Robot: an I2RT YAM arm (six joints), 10 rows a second.
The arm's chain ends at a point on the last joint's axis. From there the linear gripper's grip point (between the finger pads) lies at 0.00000 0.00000 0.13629 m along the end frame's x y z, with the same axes.
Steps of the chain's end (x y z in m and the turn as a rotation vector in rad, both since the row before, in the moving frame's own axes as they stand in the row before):
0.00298 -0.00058 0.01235 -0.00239 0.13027 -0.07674
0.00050 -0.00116 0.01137 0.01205 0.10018 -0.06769
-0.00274 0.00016 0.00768 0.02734 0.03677 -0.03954
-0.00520 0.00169 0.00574 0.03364 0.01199 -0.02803
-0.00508 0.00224 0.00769 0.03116 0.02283 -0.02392
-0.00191 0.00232 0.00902 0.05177 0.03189 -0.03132
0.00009 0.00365 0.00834 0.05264 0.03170 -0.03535
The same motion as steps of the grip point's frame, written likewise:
0.02068 -0.00094 0.01120 -0.00239 0.13027 -0.07674
0.01406 -0.00326 0.01068 0.01205 0.10018 -0.06769
0.00219 -0.00366 0.00754 0.02734 0.03677 -0.03954
-0.00363 -0.00292 0.00565 0.03364 0.01199 -0.02803
-0.00202 -0.00204 0.00759 0.03116 0.02283 -0.02392
0.00232 -0.00480 0.00877 0.05177 0.03189 -0.03132
0.00428 -0.00359 0.00808 0.05264 0.03170 -0.03535

